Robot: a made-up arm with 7 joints. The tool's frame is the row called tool. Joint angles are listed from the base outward. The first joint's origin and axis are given. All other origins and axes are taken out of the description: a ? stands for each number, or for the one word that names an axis. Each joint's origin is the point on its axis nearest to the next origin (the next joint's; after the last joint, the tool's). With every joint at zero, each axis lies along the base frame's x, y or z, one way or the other. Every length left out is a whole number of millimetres.
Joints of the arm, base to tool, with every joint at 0 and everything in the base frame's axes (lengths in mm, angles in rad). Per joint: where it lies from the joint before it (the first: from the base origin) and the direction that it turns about. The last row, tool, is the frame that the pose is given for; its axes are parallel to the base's.
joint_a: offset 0 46 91 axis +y
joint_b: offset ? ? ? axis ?
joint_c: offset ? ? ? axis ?
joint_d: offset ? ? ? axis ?
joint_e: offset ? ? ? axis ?
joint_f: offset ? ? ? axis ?
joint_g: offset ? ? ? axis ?
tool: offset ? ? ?
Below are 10 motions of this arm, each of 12 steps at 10 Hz.
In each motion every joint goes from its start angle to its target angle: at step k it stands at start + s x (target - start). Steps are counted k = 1, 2, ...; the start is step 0. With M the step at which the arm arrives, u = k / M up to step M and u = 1 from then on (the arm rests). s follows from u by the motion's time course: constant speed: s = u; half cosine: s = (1 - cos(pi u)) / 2; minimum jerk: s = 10 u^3 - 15 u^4 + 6 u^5.
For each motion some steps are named. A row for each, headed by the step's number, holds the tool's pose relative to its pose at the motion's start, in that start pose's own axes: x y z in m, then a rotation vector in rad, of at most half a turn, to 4 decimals.
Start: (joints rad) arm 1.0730 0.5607 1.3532 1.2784 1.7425 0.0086 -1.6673
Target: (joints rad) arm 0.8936 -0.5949 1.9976 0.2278 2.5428 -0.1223 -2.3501
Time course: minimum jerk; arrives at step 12
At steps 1, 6, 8, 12:
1: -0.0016 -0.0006 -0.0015 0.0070 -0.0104 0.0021
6: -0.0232 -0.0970 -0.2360 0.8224 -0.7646 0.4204
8: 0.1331 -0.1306 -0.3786 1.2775 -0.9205 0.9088
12: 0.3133 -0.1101 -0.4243 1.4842 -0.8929 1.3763

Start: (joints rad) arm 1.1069 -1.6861 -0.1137 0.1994 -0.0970 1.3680 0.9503
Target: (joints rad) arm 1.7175 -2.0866 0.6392 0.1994 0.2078 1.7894 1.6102
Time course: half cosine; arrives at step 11
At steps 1, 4, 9, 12:
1: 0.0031 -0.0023 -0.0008 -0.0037 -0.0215 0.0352
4: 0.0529 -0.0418 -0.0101 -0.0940 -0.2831 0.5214
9: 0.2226 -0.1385 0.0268 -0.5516 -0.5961 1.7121
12: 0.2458 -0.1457 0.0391 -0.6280 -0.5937 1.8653

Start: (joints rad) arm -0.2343 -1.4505 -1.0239 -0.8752 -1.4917 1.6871 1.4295
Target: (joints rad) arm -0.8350 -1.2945 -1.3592 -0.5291 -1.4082 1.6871 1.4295
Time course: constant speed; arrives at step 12
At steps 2, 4, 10, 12:
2: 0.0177 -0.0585 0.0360 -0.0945 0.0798 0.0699
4: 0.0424 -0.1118 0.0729 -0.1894 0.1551 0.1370
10: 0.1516 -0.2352 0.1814 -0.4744 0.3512 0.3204
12: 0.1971 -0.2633 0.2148 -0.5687 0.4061 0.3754

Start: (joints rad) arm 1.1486 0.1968 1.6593 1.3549 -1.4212 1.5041 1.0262
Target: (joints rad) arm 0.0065 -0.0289 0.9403 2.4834 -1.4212 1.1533 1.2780
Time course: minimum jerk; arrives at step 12
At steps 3, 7, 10, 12:
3: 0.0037 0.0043 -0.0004 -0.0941 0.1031 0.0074
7: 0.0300 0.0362 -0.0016 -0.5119 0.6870 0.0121
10: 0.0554 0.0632 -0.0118 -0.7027 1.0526 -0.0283
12: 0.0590 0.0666 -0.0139 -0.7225 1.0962 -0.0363

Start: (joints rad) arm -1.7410 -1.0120 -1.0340 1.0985 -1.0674 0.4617 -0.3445
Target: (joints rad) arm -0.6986 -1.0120 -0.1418 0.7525 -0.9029 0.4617 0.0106
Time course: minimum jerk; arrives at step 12
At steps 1, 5, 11, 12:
1: -0.0019 -0.0003 0.0014 0.0052 -0.0038 0.0025
5: -0.1243 -0.0471 0.0873 0.3681 -0.2565 0.1358
11: -0.2861 -0.2205 0.1923 1.0619 -0.7130 0.1472
12: -0.2869 -0.2221 0.1929 1.0670 -0.7163 0.1457

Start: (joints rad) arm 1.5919 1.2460 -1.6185 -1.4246 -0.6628 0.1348 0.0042
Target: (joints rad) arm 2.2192 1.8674 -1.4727 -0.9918 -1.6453 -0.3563 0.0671
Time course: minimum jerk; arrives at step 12
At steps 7, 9, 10, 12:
7: 0.3688 0.1036 0.0061 -0.2533 0.2487 -0.0826
9: 0.4859 0.1170 0.0554 -0.3325 0.3313 -0.0762
10: 0.5150 0.1188 0.0734 -0.3540 0.3532 -0.0715
12: 0.5295 0.1195 0.0835 -0.3652 0.3643 -0.0685

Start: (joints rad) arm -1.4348 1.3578 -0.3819 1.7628 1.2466 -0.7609 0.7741
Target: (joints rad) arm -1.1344 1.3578 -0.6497 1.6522 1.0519 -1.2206 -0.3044
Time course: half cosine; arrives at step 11
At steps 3, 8, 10, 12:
3: 0.0138 0.0386 -0.0014 0.0142 0.0706 -0.1881
8: 0.0842 0.1609 -0.0089 -0.0432 0.3521 -0.8179
10: 0.1000 0.1839 -0.0126 -0.0832 0.4124 -0.9433
12: 0.1020 0.1869 -0.0131 -0.0892 0.4201 -0.9593

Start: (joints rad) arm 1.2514 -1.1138 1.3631 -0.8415 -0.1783 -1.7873 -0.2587
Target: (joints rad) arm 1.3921 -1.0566 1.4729 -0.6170 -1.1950 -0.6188 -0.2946
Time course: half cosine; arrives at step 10
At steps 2, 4, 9, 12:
2: -0.0071 0.0000 0.0142 0.1066 -0.0086 0.0764
4: -0.0220 -0.0104 0.0468 0.3590 0.0131 0.2946
9: 0.0060 -0.0540 0.1068 0.7696 0.3763 0.8644
12: 0.0093 -0.0545 0.1089 0.7778 0.3994 0.8839

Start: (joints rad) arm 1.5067 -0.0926 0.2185 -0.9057 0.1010 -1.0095 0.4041
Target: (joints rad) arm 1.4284 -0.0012 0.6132 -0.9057 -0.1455 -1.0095 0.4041
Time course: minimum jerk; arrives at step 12
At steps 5, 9, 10, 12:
5: 0.0004 0.0040 -0.0109 0.0923 -0.0663 -0.0308
9: -0.0015 0.0101 -0.0317 0.2292 -0.1911 -0.0653
10: -0.0019 0.0109 -0.0346 0.2451 -0.2082 -0.0684
12: -0.0021 0.0113 -0.0361 0.2533 -0.2172 -0.0700

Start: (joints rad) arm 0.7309 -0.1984 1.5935 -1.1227 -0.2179 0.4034 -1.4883
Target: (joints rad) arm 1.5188 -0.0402 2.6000 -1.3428 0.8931 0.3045 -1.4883
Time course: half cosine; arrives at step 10
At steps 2, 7, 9, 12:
2: -0.0101 -0.0233 0.0027 0.1185 -0.0040 0.0472
7: -0.0418 -0.1921 -0.0263 0.9311 0.0025 0.2816
9: -0.0457 -0.2235 -0.0422 1.1298 0.0076 0.2981
12: -0.0463 -0.2271 -0.0445 1.1562 0.0079 0.2987

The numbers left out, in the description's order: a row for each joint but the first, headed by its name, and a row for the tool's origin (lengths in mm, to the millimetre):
joint_b: xyz -173 0 107, axis -x
joint_c: xyz 0 431 -117, axis -y
joint_d: xyz 228 0 -16, axis +z
joint_e: xyz -233 -44 0, axis -y
joint_f: xyz 60 0 81, axis +x
joint_g: xyz 0 99 23, axis +z
tool: xyz -118 50 0

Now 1 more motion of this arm.
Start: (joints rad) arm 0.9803 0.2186 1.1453 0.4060 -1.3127 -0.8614 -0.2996
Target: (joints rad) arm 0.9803 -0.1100 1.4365 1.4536 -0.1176 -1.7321 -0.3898
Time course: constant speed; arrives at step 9
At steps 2, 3, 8, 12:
2: 0.0343 -0.0434 -0.0818 -0.2588 -0.3341 -0.2628
3: 0.0615 -0.0752 -0.1173 -0.3836 -0.4918 -0.4053
8: 0.2056 -0.3282 -0.1889 -0.9133 -1.1876 -1.2025
12: 0.2208 -0.3894 -0.1812 -0.9879 -1.3098 -1.3738

